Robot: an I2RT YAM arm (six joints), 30 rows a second.
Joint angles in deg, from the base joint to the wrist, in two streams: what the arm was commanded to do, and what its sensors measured. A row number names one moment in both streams.
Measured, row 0:
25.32 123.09 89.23 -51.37 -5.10 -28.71
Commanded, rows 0 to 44:
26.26 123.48 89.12 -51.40 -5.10 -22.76
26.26 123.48 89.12 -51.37 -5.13 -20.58
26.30 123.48 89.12 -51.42 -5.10 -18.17
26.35 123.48 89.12 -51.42 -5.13 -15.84
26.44 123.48 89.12 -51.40 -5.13 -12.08
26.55 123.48 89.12 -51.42 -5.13 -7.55
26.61 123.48 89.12 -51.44 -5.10 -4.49
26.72 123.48 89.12 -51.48 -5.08 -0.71
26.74 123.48 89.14 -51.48 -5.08 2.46
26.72 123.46 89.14 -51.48 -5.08 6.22
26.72 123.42 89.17 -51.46 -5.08 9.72
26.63 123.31 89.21 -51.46 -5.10 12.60
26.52 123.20 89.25 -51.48 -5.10 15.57
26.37 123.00 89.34 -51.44 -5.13 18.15
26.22 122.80 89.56 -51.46 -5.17 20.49
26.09 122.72 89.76 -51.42 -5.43 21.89
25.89 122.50 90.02 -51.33 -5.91 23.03
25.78 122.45 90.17 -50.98 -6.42 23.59
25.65 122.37 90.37 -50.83 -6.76 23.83
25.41 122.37 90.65 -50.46 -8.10 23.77
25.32 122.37 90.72 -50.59 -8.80 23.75
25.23 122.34 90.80 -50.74 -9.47 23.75
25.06 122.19 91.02 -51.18 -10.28 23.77
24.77 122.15 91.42 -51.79 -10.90 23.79
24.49 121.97 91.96 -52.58 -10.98 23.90
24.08 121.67 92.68 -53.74 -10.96 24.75
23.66 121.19 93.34 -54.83 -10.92 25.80
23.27 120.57 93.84 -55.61 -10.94 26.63
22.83 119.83 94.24 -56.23 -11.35 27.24
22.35 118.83 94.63 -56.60 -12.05 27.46
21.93 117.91 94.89 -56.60 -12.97 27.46
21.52 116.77 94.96 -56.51 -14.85 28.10
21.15 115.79 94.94 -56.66 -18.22 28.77
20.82 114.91 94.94 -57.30 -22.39 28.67
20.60 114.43 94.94 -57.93 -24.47 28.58
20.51 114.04 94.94 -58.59 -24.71 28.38
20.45 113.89 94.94 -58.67 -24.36 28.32
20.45 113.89 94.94 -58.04 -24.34 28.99
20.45 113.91 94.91 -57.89 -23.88 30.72
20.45 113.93 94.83 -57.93 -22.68 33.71
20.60 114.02 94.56 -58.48 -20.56 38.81
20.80 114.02 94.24 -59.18 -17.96 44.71
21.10 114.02 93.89 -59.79 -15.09 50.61
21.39 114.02 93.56 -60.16 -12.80 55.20
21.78 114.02 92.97 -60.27 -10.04 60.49
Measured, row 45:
20.99 114.19 93.95 -59.77 -17.93 41.54
